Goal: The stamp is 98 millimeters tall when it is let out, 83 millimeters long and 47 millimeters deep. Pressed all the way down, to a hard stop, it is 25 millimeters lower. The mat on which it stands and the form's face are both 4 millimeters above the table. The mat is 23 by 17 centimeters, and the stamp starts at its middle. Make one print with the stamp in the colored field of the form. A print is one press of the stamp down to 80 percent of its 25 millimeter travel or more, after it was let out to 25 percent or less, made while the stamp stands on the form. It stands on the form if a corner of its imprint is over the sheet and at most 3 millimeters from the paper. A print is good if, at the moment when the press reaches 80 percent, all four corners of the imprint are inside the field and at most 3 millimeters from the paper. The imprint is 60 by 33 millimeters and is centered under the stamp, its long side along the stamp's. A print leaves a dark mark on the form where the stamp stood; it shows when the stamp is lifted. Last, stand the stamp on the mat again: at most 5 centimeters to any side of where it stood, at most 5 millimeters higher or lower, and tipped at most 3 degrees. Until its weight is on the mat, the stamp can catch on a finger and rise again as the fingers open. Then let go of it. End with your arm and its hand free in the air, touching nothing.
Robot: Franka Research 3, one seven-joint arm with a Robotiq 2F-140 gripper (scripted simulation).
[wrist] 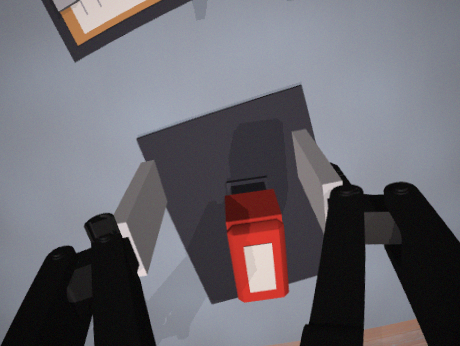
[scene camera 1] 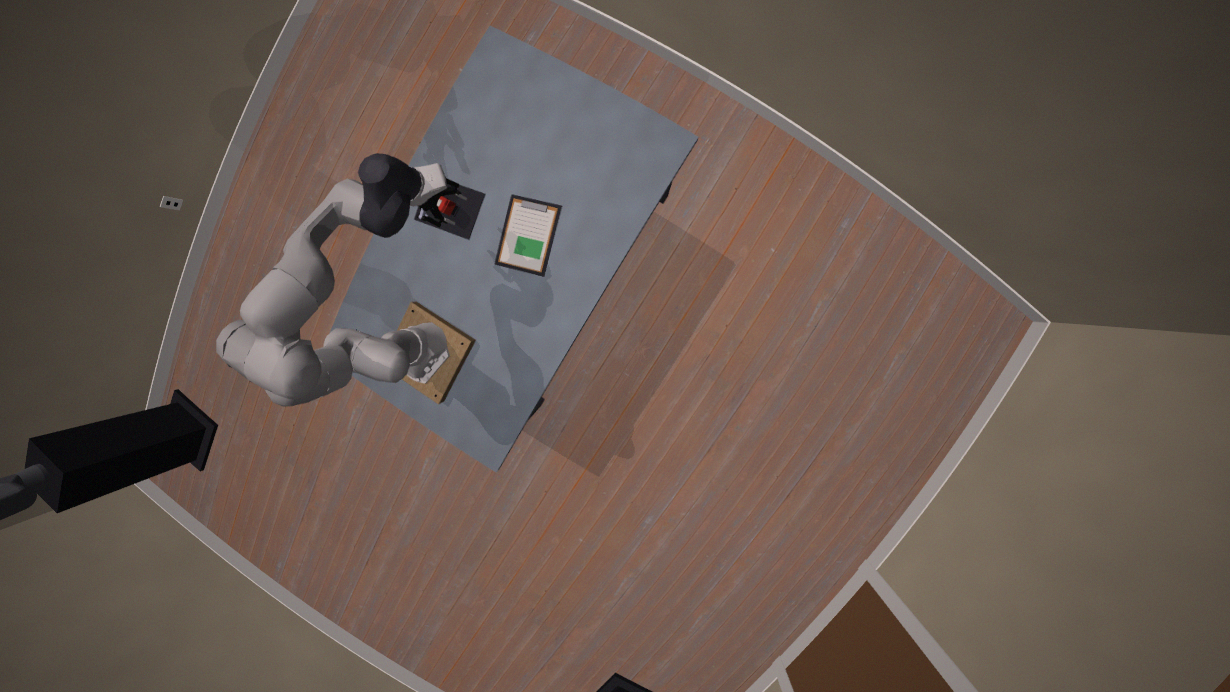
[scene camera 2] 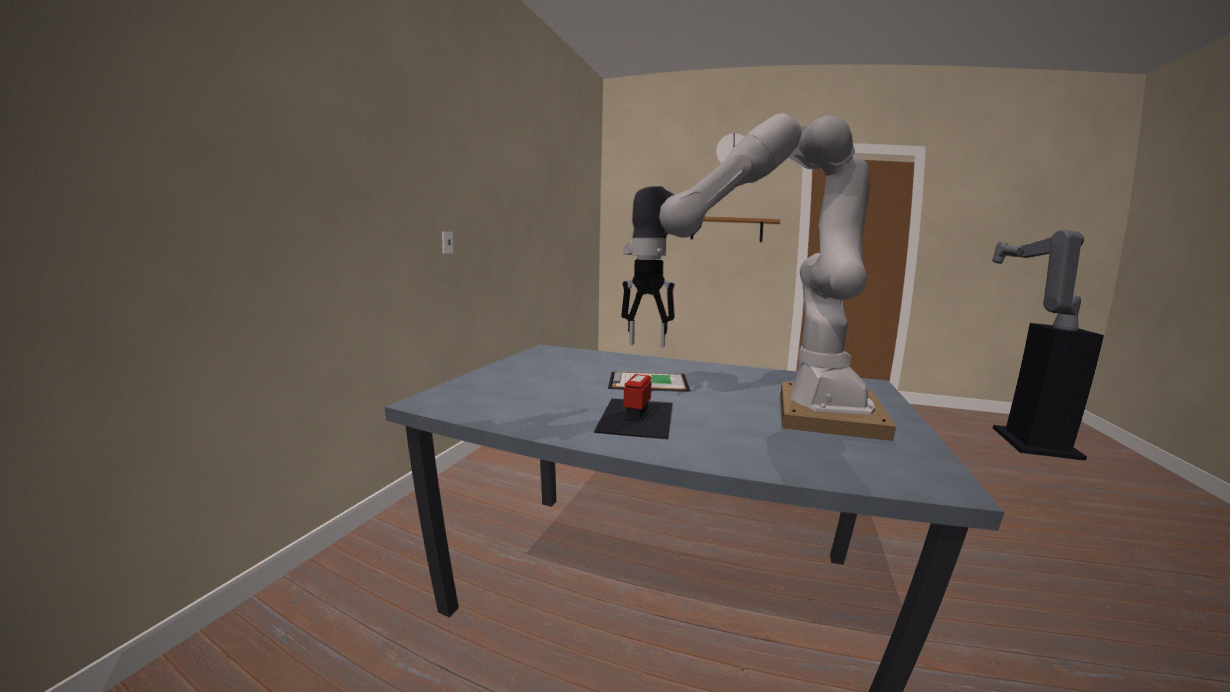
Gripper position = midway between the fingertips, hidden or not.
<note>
In view: the gripper [scene camera 2: 647, 345], a red stamp [wrist: 255, 230], a form [scene camera 1: 530, 225] and a black mat [scene camera 2: 656, 424].
The gripper is seen too in the wrist view [wrist: 227, 168]. The form shows as well in scene camera 2 [scene camera 2: 660, 381]. The black mat also shows in the wrist view [wrist: 195, 158] and in scene camera 1 [scene camera 1: 465, 219].
</note>
